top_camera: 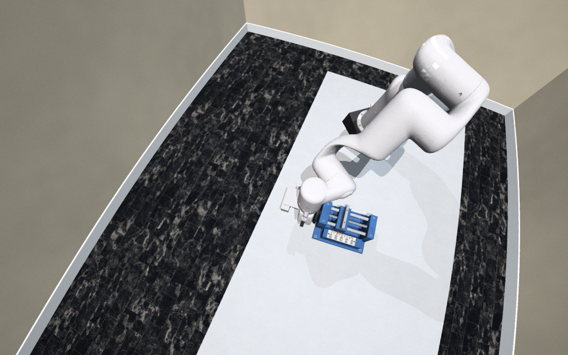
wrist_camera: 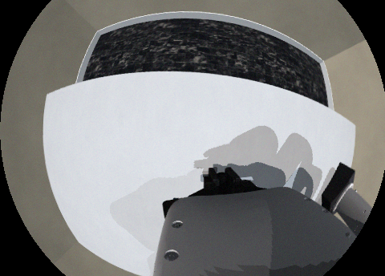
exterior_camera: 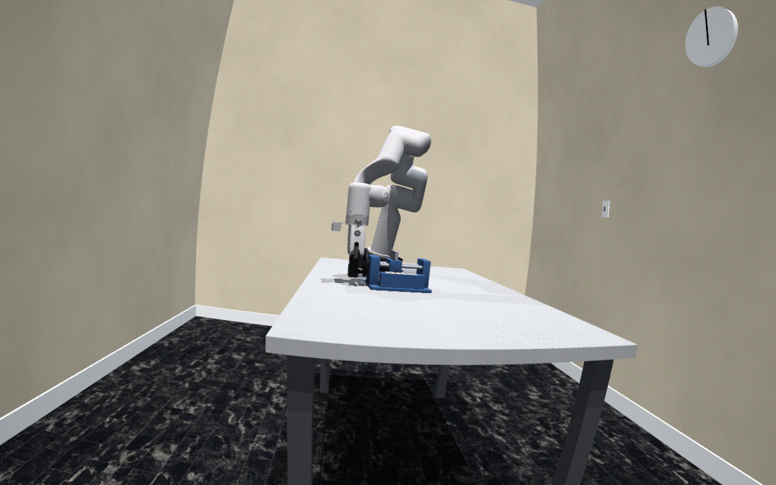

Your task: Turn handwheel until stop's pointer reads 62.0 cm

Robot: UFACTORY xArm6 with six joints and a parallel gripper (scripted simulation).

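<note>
Now: the stop 140 mm to the left of my hand, 40 mm above it and 10 mm ahead of it. From my hand the other things lie so: handwheel (20 mm to the left, 10 mm above).
</note>
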